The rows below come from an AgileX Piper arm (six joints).
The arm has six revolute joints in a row. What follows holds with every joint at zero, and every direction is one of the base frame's.
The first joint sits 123 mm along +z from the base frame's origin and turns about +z.
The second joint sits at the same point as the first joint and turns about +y.
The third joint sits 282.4 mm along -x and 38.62 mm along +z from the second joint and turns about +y.
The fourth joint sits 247.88 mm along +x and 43.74 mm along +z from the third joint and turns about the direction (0.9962, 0, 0.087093).
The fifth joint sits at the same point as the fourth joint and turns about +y.
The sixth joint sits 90.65 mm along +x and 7.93 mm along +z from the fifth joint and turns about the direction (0.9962, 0, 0.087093).
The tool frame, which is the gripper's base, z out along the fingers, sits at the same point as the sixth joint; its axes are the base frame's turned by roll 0, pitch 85.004 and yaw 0 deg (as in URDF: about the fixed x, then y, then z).
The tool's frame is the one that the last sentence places.
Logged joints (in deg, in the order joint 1, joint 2, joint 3, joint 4, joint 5, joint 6), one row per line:
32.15 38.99 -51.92 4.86 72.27 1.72
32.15 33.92 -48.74 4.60 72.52 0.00
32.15 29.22 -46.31 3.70 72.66 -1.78
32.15 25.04 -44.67 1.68 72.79 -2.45
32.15 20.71 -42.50 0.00 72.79 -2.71
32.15 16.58 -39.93 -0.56 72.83 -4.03
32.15 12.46 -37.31 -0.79 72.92 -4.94
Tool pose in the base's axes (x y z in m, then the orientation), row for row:
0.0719 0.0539 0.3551 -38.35 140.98 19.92
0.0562 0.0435 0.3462 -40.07 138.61 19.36
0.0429 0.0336 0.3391 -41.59 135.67 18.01
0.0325 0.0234 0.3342 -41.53 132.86 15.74
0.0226 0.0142 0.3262 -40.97 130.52 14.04
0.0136 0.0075 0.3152 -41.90 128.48 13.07
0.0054 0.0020 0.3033 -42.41 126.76 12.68
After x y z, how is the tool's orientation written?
As a rotation vector, in degrees.
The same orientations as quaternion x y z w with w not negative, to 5 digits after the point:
-0.24966 0.91779 0.12968 0.28021
-0.26292 0.90950 0.12703 0.29589
-0.27576 0.89957 0.11942 0.31697
-0.27866 0.89146 0.10561 0.34131
-0.27769 0.88463 0.09516 0.36229
-0.28591 0.87669 0.08918 0.37647
-0.29104 0.86990 0.08702 0.38859

